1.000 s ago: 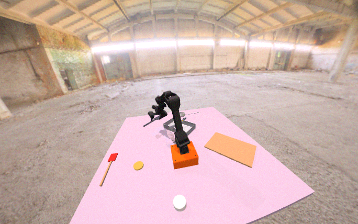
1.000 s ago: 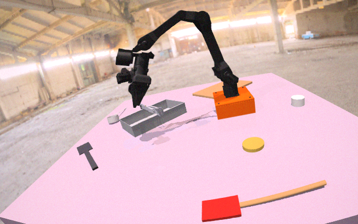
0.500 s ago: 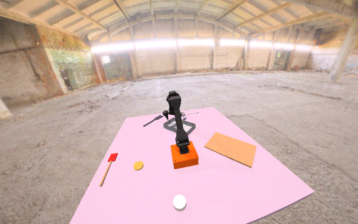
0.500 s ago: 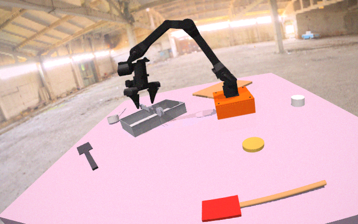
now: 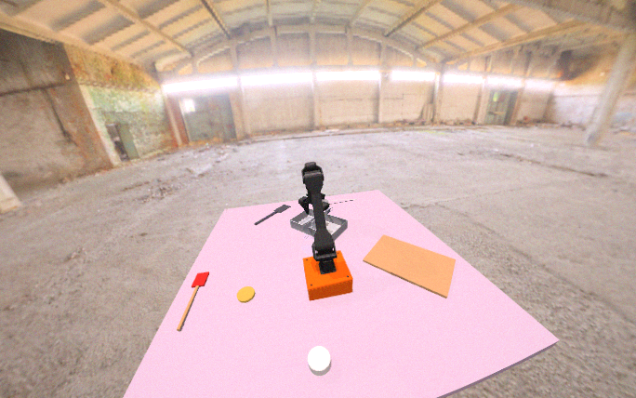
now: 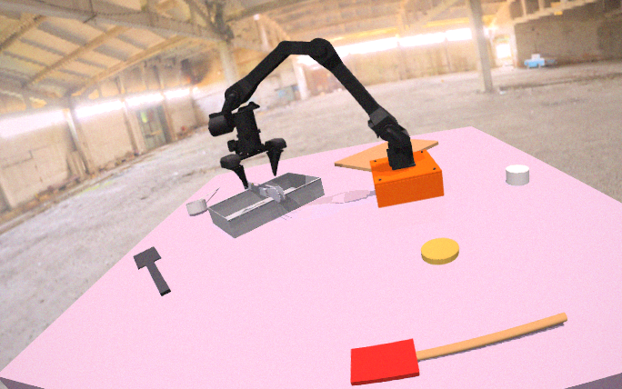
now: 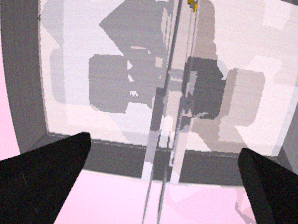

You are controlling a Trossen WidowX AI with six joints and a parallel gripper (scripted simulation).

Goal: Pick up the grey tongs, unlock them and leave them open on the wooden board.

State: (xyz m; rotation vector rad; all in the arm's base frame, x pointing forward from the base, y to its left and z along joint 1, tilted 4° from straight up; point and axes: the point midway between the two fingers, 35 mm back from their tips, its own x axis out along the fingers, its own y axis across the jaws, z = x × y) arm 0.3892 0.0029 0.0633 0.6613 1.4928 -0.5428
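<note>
Right now the grey roasting tin is 7 cm below my gripper tip, 2 cm to the right of it and 2 cm ahead of it. Round my gripper tip: dark spatula: 27 cm ahead, 26 cm to the left, 9 cm below; yellow disc: 42 cm behind, 33 cm to the left, 8 cm below; wooden board: 40 cm to the right, 37 cm behind, 9 cm below.
</note>
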